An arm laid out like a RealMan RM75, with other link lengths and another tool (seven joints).
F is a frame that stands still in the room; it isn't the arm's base.
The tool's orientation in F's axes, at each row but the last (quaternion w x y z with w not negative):
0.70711, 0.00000, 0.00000, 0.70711
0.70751, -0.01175, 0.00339, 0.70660
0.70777, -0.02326, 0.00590, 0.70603
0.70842, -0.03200, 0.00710, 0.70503
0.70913, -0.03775, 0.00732, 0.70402
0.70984, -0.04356, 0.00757, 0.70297
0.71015, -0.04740, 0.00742, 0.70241
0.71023, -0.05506, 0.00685, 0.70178
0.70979, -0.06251, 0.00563, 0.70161
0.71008, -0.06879, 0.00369, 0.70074
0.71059, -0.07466, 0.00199, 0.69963
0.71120, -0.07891, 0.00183, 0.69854
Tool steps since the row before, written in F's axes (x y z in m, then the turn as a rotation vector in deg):
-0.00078, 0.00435, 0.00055, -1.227, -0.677, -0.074
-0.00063, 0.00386, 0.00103, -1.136, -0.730, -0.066
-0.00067, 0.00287, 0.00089, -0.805, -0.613, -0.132
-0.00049, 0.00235, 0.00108, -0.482, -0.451, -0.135
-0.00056, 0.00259, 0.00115, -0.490, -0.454, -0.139
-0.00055, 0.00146, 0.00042, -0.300, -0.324, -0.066
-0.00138, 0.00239, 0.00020, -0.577, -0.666, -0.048
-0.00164, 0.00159, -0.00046, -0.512, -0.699, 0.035
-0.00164, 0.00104, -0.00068, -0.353, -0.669, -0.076
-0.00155, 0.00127, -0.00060, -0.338, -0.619, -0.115
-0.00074, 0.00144, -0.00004, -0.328, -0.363, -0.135
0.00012, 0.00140, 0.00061, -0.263, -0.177, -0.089
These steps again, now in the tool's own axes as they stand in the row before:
0.00435, 0.00078, 0.00055, -0.677, 1.227, -0.074
0.00384, 0.00062, 0.00112, -0.730, 1.136, -0.068
0.00283, 0.00065, 0.00102, -0.609, 0.807, -0.137
0.00228, 0.00046, 0.00122, -0.446, 0.485, -0.143
0.00251, 0.00052, 0.00134, -0.448, 0.493, -0.147
0.00142, 0.00054, 0.00055, -0.322, 0.300, -0.074
0.00235, 0.00139, 0.00046, -0.668, 0.573, -0.067
0.00160, 0.00168, -0.00021, -0.707, 0.502, 0.008
0.00107, 0.00170, -0.00044, -0.664, 0.353, -0.112
0.00130, 0.00161, -0.00032, -0.610, 0.342, -0.147
0.00142, 0.00075, 0.00019, -0.353, 0.337, -0.140
0.00132, -0.00017, 0.00075, -0.172, 0.269, -0.080

